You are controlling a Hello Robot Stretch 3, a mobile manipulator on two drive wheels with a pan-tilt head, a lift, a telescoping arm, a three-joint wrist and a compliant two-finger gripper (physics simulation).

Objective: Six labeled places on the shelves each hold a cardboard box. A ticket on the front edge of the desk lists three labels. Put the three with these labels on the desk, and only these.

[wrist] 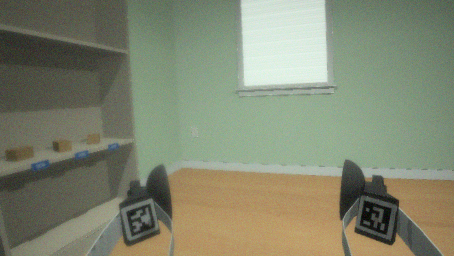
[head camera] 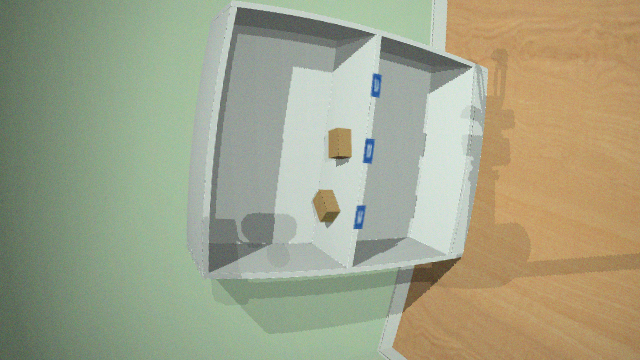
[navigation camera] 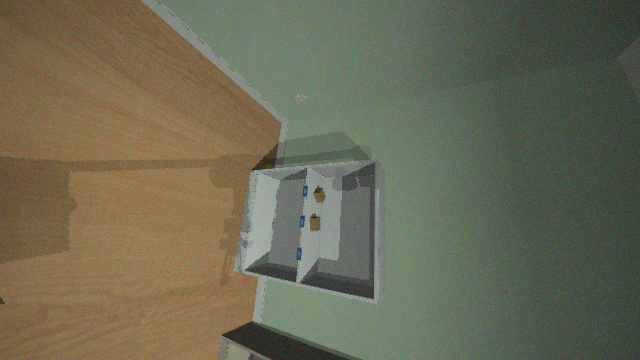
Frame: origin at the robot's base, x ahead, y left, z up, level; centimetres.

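Seen in the pictures: gripper, between the fingertips: (wrist: pixel 252 183).
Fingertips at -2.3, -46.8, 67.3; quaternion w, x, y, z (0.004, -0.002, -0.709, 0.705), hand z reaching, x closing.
Note:
Offsets run from my fingertips to a thing's middle, as dx, dy, dz. "pt": to the spot under its first point. Level surfaces: height alone.
In the head view a low white shelf unit {pt +124.6, +30.7, +38.8} (head camera: pixel 201 150) (navigation camera: pixel 381 230) appears sideways. One cardboard box {+125.4, +25.8, -6.7} (head camera: pixel 340 143) (navigation camera: pixel 315 223) sits behind the middle blue label {pt +115.0, +29.2, -10.6} (head camera: pixel 368 151) (navigation camera: pixel 302 221). Another cardboard box {+134.3, +45.5, -6.7} (head camera: pixel 326 205) (navigation camera: pixel 319 194), turned at an angle, sits near an end label {pt +120.2, +49.2, -10.7} (head camera: pixel 359 217) (navigation camera: pixel 305 191). The other end label (head camera: pixel 376 85) (navigation camera: pixel 299 254) has no box behind it. The wrist view shows three boxes {+101.4, -73.1, -13.1} (wrist: pixel 19 153) {+93.8, -91.4, -13.1} (wrist: pixel 62 145) {+89.8, -113.0, -13.1} (wrist: pixel 93 138) behind blue labels on a taller shelf unit (wrist: pixel 114 80). Label text is unreadable. My gripper (wrist: pixel 252 183) is open and empty, away from the boxes. Desk and ticket do not show.
Part of a dark-sided shelf unit (navigation camera: pixel 285 344) shows at the bottom of the navigation view. A green wall (head camera: pixel 100 175) (navigation camera: pixel 475 200) stands behind the white unit. Wooden floor {dz -67.2} (head camera: pixel 575 150) (wrist: pixel 260 220) lies in front. A window (wrist: pixel 283 42) is in the far wall.

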